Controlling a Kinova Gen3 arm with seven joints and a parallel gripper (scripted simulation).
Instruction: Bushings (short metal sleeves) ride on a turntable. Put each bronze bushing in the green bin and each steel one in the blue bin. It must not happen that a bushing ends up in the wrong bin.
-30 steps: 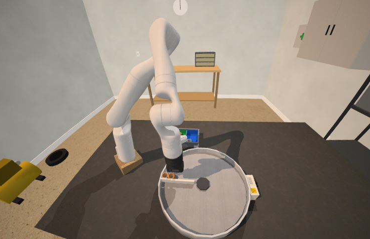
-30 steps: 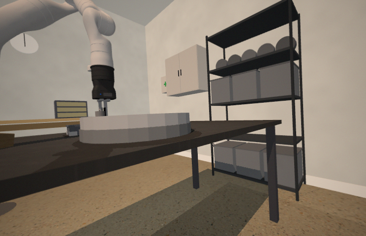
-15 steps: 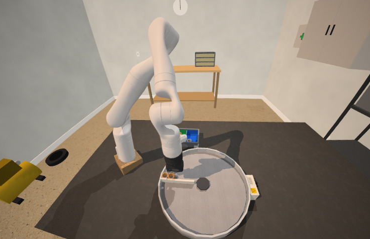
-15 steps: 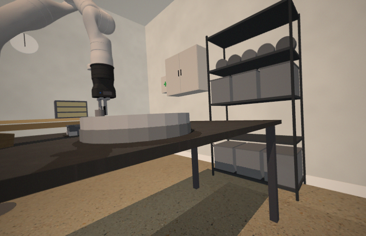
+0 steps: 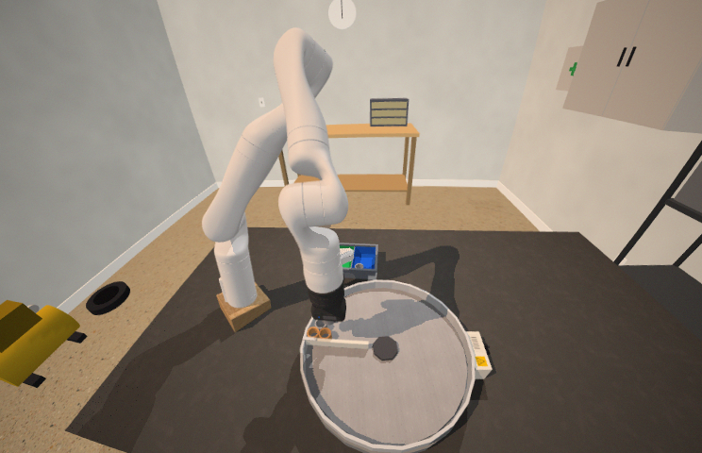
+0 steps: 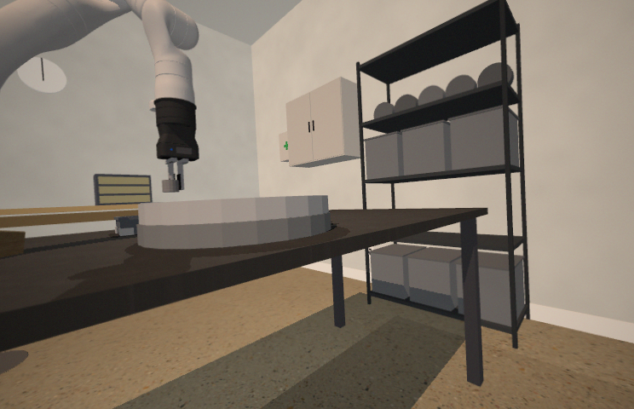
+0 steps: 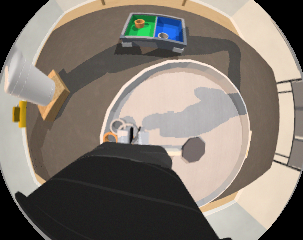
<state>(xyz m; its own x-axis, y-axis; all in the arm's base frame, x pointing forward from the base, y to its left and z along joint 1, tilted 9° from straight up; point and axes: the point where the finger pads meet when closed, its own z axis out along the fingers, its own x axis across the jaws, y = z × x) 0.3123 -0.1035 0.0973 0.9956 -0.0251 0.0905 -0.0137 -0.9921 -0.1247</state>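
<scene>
The green bin lies 310 mm to the left of my hand, 100 mm below it and 20 mm ahead of it. From my hand the other things lie so: turntable: 130 mm ahead, 70 mm below, 40 mm to the right.
</scene>
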